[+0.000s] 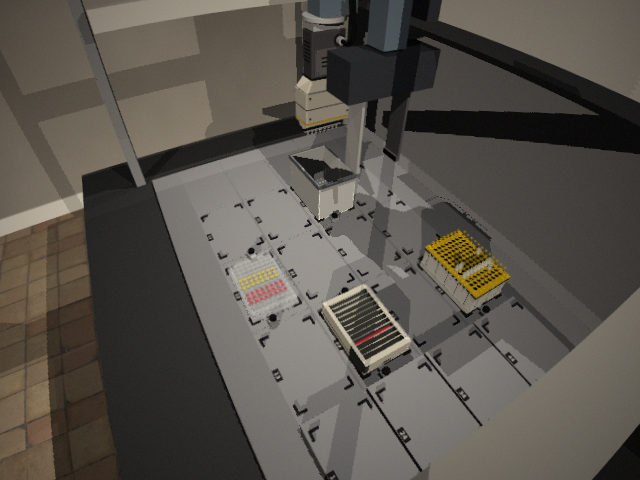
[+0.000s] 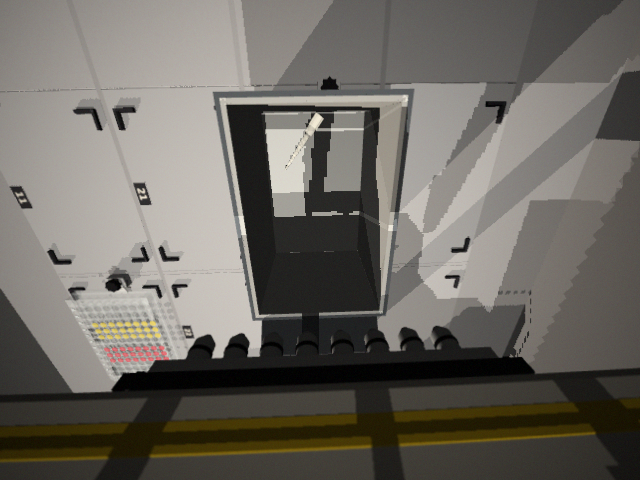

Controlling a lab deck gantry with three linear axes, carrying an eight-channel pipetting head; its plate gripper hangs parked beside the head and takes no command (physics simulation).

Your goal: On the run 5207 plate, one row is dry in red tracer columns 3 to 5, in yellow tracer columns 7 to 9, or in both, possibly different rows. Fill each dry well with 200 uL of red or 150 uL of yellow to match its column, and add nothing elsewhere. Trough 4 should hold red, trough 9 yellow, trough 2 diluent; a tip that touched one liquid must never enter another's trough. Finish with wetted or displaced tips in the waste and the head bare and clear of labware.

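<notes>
The plate shows three yellow and three red columns; I see no gap in them. The cream trough rack shows one red-filled trough; the others look dark and their contents cannot be told. The pipetting head is at the far end, high beside the open waste bin. Its nozzles are bare. A pale tip lies in the bin. My plate gripper hangs beside the head, fingers apart, nothing between them.
A yellow-topped tip rack stands at the right of the deck, with several pale tips showing on it. Black corner brackets and numbered labels mark the deck positions. The bin's raised walls stand between the plate's side and the deck's right side.
</notes>
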